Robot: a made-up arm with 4 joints. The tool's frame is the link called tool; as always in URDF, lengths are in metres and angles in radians. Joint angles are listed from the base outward. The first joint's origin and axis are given. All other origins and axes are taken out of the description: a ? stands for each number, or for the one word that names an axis. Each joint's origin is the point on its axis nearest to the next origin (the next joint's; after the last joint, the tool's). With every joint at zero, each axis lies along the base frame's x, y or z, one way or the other. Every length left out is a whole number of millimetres.
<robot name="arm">
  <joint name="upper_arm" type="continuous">
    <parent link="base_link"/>
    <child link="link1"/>
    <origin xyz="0 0 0.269" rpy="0 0 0"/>
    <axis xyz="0 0 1"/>
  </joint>
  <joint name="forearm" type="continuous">
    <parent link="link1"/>
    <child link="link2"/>
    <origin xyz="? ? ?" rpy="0 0 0"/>
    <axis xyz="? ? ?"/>
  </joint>
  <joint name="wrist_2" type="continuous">
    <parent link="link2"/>
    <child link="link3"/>
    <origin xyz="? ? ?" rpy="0 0 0"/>
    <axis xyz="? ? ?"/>
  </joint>
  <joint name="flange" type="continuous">
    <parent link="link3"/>
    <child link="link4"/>
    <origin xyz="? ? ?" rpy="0 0 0"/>
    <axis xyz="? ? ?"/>
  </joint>
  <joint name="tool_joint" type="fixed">
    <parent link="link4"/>
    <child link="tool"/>
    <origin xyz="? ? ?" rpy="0 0 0"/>
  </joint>
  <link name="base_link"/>
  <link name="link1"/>
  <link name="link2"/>
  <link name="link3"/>
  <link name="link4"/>
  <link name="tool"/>
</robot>
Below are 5 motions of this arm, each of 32 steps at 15 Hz.
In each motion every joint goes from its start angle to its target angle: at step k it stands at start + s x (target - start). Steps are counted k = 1, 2, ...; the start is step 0. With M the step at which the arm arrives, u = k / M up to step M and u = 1 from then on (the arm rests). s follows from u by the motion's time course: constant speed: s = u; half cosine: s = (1 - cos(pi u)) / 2; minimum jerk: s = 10 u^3 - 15 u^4 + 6 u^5.
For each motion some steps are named. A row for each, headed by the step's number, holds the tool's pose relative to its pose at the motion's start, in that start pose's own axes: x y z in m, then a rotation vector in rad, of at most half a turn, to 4 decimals.
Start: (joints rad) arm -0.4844 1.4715 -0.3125 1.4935
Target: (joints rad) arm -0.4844 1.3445 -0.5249 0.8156
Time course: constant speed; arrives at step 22
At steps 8, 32:
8: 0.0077 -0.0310 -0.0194 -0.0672 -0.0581 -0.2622
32: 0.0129 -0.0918 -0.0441 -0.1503 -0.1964 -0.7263

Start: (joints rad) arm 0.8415 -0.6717 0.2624 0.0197
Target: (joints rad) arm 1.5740 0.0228 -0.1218 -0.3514
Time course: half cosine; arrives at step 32
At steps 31, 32:
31: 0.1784 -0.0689 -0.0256 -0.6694 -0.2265 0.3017
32: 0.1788 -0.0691 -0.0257 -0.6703 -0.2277 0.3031

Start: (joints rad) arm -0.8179 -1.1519 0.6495 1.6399
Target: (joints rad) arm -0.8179 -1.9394 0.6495 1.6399
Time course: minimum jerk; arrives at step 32
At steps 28, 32:
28: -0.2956 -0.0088 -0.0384 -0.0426 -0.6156 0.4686
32: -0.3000 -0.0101 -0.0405 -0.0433 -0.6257 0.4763

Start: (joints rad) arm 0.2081 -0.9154 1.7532 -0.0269
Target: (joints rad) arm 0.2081 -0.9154 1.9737 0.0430
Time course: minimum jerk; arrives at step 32
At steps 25, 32:
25: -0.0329 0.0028 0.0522 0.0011 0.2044 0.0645
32: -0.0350 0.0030 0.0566 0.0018 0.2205 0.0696

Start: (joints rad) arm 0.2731 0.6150 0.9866 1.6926
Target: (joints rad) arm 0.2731 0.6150 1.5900 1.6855
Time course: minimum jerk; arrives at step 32
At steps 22, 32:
22: 0.0052 0.0405 0.1833 0.4913 -0.0587 -0.0057
32: 0.0049 0.0370 0.2248 0.5992 -0.0712 -0.0069

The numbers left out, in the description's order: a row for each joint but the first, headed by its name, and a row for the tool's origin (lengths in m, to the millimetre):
forearm: xyz -0.019 -0.114 0, axis -1 0 0
wrist_2: xyz 0 0.034 0.317, axis 0 1 0
flange: xyz -0.295 0 -0.173, axis 0 0 1
tool: xyz 0.057 0.041 0

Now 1 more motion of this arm.
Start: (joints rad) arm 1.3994 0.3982 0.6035 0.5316
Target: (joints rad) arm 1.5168 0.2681 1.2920 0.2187
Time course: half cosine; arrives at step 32
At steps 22, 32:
22: -0.0788 -0.0478 0.1449 0.2001 0.4620 -0.1041
32: -0.0892 -0.0712 0.1872 0.2239 0.6083 -0.1285

